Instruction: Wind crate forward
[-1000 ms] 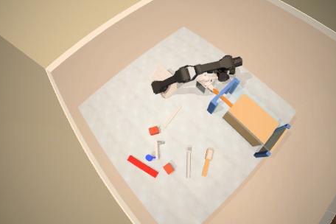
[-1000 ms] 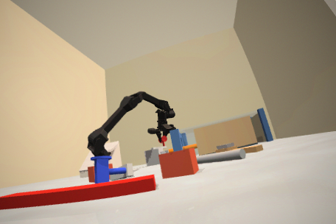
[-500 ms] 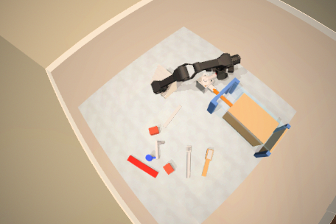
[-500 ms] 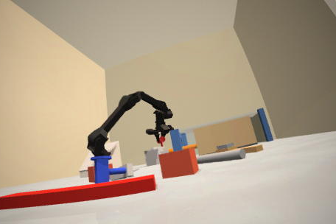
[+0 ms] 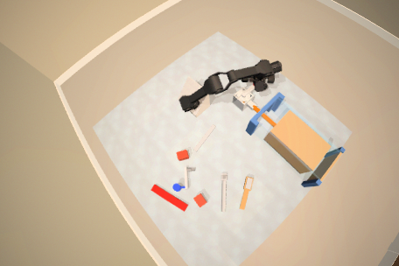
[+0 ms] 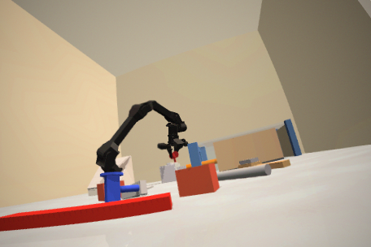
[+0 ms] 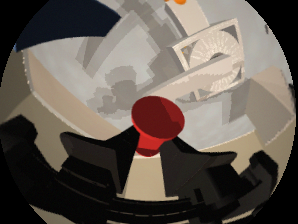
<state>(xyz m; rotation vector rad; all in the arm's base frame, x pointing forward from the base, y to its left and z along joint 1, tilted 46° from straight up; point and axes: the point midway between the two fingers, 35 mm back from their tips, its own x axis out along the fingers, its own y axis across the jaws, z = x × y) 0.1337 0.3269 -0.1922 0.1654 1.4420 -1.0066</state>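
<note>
My gripper tip is 5 cm to the left of the winch handle, 3 cm above it and 1 cm short of it. From my gripper tip the other things lie so: grey winch (12 cm to the right, 10 cm below, 1 cm ahead); then red knob (1 cm to the right, 1 cm ahead); then blue frame post (18 cm ahead, 9 cm to the right, 3 cm below).
</note>
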